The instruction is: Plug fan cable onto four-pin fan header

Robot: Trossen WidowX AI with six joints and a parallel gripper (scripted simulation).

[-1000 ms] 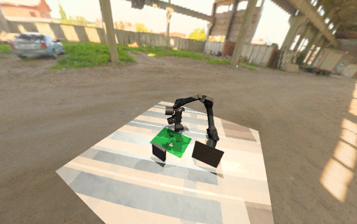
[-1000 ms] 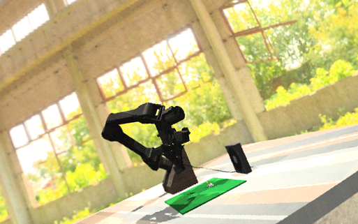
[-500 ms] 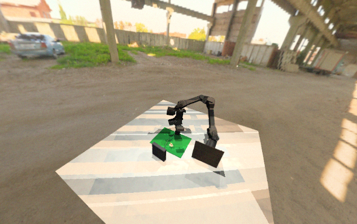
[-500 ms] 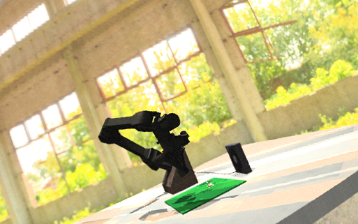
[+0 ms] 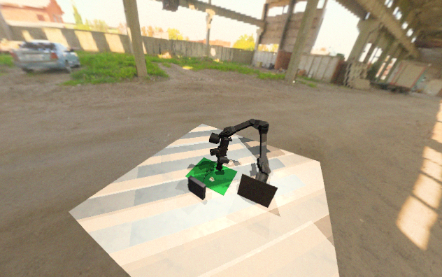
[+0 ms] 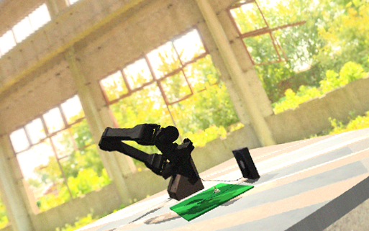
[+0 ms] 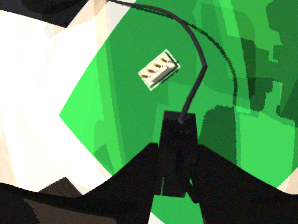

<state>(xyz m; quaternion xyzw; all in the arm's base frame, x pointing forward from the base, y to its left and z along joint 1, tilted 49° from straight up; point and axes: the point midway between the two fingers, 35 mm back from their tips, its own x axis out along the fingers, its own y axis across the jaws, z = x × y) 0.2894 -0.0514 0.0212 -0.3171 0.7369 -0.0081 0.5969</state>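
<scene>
My gripper tip is 40 mm short of the green board and 100 mm above it. Also, from my gripper tip: black fan: 60 mm ahead, 190 mm to the left, 30 mm below; dark plug: 10 mm behind, 10 mm below.
</scene>
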